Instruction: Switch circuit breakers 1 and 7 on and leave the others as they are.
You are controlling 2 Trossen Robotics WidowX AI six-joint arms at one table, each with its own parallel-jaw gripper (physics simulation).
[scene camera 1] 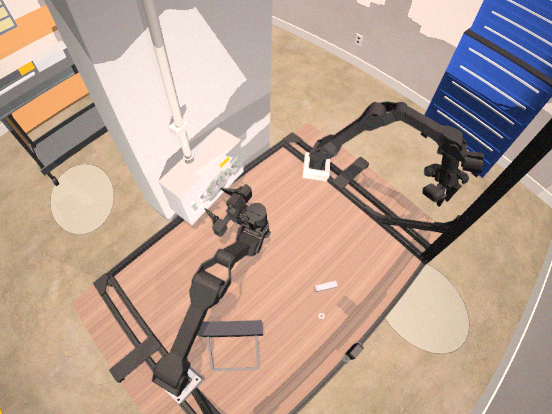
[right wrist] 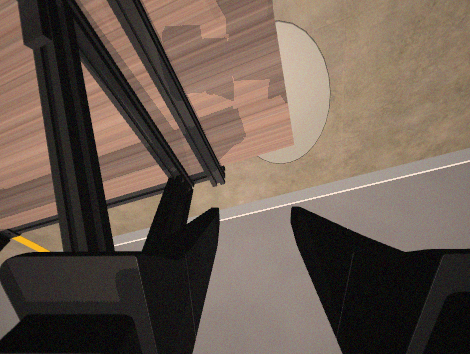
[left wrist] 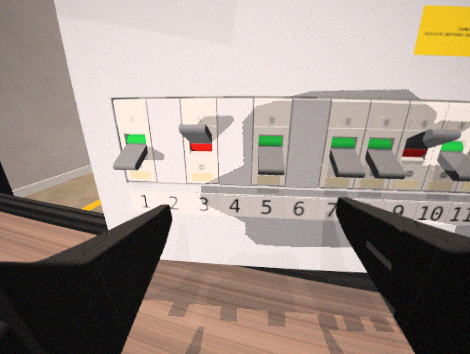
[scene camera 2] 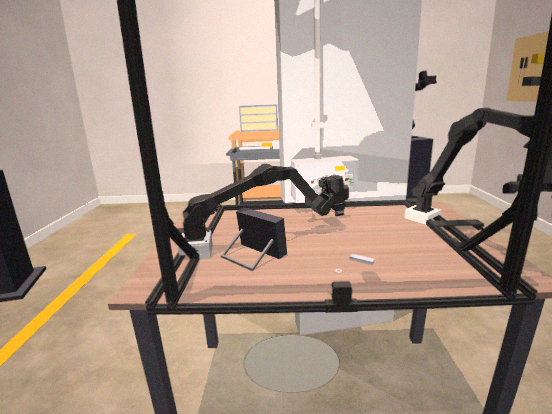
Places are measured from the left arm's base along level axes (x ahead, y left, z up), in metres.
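Where they show: left gripper, fingertip midpoint: (scene camera 1: pixel 212 198) (left wrist: pixel 252 208) (scene camera 2: pixel 319 189); right gripper, fingertip midpoint: (scene camera 1: pixel 442 203) (right wrist: pixel 254 214) (scene camera 2: pixel 544 220); left arm's base at its link origin: (scene camera 1: pixel 177 380) (scene camera 2: pixel 195 237); right arm's base at its link origin: (scene camera 1: pixel 317 163) (scene camera 2: pixel 423 209).
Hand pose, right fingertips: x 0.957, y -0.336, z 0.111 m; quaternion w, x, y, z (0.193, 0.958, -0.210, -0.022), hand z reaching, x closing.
Observation:
Things, the pixels of their top centre, and the offset from my right fingertips. "*": a spot on its surface instead.
- white breaker box at a spot on its surface: (left wrist: pixel 165 60) * dx -0.501, dy +0.660, dz +0.008 m
- breaker 7 at a spot on its surface: (left wrist: pixel 346 163) * dx -0.407, dy +0.654, dz -0.041 m
- Breaker 5 at a spot on its surface: (left wrist: pixel 271 161) * dx -0.445, dy +0.652, dz -0.041 m
- breaker 8 at a spot on its surface: (left wrist: pixel 384 163) * dx -0.387, dy +0.656, dz -0.040 m
- Breaker 3 at a spot on its surface: (left wrist: pixel 196 133) * dx -0.482, dy +0.648, dz -0.027 m
- breaker 9 at a spot on its surface: (left wrist: pixel 436 137) * dx -0.370, dy +0.651, dz -0.026 m
- Breaker 10 at a spot on its surface: (left wrist: pixel 454 164) * dx -0.351, dy +0.658, dz -0.040 m
- small white bar at its top centre: (scene camera 2: pixel 361 257) (scene camera 1: pixel 326 285) dx -0.431, dy +0.182, dz -0.157 m
- white ring at its top centre: (scene camera 2: pixel 338 270) (scene camera 1: pixel 321 316) dx -0.520, dy +0.134, dz -0.167 m
The white breaker box (scene camera 1: pixel 175 182) (scene camera 2: pixel 301 167) (left wrist: pixel 165 60) stands at the table's far edge. In the left wrist view, breaker 1 (left wrist: pixel 131 156) and breaker 7 (left wrist: pixel 346 163) have levers down and green windows showing. Breaker 5 (left wrist: pixel 271 161) and breaker 8 (left wrist: pixel 384 163) look the same. Breaker 3 (left wrist: pixel 196 133) and breaker 9 (left wrist: pixel 436 137) have levers up and red windows. Breaker 10 (left wrist: pixel 454 164) shows green, lever down. My left gripper (left wrist: pixel 252 208) (scene camera 1: pixel 215 200) is open and empty in front of the box, its tips below the lever row. My right gripper (right wrist: pixel 254 214) is partly open and empty, away from the box.
A dark panel on a wire stand (scene camera 1: pixel 231 328) (scene camera 2: pixel 261 233) stands near the left arm's base. A small white bar (scene camera 1: pixel 326 286) (scene camera 2: pixel 361 259) and a white ring (scene camera 1: pixel 321 316) (scene camera 2: pixel 338 271) lie on the table. A black frame (scene camera 1: pixel 142 246) runs around the tabletop, with an upright post at the right.

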